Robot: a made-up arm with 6 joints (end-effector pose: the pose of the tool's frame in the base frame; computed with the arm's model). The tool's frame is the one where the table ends.
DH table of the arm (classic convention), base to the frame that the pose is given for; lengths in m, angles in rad. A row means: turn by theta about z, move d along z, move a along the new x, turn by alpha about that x. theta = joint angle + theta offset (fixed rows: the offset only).
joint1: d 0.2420; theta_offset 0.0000; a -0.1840; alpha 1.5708
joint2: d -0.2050; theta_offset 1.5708; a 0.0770; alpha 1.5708
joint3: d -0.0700; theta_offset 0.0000; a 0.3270; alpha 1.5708
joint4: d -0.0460; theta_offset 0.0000; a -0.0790; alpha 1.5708
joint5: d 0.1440; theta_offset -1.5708; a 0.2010; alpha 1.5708
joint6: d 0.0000; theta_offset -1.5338; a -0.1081; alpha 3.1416
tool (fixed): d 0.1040; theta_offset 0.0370; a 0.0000; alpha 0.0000
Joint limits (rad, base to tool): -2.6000..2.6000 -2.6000..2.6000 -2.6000..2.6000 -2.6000..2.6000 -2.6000..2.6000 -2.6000..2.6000
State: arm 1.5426 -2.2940 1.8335 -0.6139 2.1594 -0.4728
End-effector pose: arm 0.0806 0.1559 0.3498 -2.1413 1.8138 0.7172
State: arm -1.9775 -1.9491 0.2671 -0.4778 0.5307 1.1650
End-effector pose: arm -0.0458 -0.2316 0.3577 0.3975 2.0601 -2.1917
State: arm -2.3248 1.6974 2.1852 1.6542 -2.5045 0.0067
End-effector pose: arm -0.2875 0.1542 -0.0539 2.4007 -0.1018 -0.2610
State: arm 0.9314 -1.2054 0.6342 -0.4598 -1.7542 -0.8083
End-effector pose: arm -0.3176 -0.1137 0.3168 1.8965 0.2199 0.0992
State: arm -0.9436 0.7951 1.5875 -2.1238 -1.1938 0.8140
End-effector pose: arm -0.0021 -0.0235 0.2856 -1.3118 2.4710 -0.6109
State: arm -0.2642 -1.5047 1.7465 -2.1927 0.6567 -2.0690
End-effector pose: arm -0.3176 0.1938 0.3955 -0.2573 0.7722 -0.1639
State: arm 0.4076 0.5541 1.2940 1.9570 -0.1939 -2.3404
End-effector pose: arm -0.0464 -0.3231 0.0840 -1.5378 -0.3071 -1.7213
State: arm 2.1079 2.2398 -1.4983 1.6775 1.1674 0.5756
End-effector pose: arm -0.4891 -0.6480 0.2009 -0.4296 -0.2586 0.0924
